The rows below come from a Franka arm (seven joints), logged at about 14 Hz.
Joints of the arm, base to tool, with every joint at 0 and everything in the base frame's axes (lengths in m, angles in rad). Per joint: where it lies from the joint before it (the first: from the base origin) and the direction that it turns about. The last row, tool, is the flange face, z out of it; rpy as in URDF.
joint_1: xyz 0 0 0.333 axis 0 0 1
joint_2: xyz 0 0 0 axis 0 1 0
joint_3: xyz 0 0 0.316 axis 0 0 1
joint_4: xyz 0.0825 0 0 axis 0 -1 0
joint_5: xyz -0.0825 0 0.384 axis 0 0 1
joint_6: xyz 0 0 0 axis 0 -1 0
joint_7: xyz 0.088 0 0 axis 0 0 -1
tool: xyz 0 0 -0.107 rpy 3.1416 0 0
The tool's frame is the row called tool.
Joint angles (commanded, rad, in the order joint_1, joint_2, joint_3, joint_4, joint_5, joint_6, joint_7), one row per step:
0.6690 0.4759 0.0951 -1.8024 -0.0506 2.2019 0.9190
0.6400 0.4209 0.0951 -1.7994 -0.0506 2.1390 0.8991
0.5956 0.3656 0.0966 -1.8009 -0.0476 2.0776 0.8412
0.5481 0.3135 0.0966 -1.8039 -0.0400 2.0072 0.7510
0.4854 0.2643 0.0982 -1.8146 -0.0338 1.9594 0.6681
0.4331 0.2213 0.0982 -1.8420 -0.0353 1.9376 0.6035
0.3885 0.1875 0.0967 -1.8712 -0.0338 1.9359 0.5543
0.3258 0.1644 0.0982 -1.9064 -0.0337 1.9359 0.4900
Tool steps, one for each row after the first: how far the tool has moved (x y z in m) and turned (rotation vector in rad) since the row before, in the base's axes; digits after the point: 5 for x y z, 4 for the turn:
0.00985 -0.01681 0.03143 -0.0073 0.0003 -0.0092
0.01253 -0.02538 0.02957 -0.0044 0.0069 0.0128
0.01031 -0.02934 0.02581 -0.0068 0.0229 0.0379
0.01281 -0.03641 0.02189 0.0022 0.0138 0.0182
0.00673 -0.03271 0.01201 -0.0019 0.0070 0.0130
0.00497 -0.02798 0.00675 0.0043 0.0000 0.0026
0.00674 -0.03624 -0.00235 0.0000 0.0146 0.0031

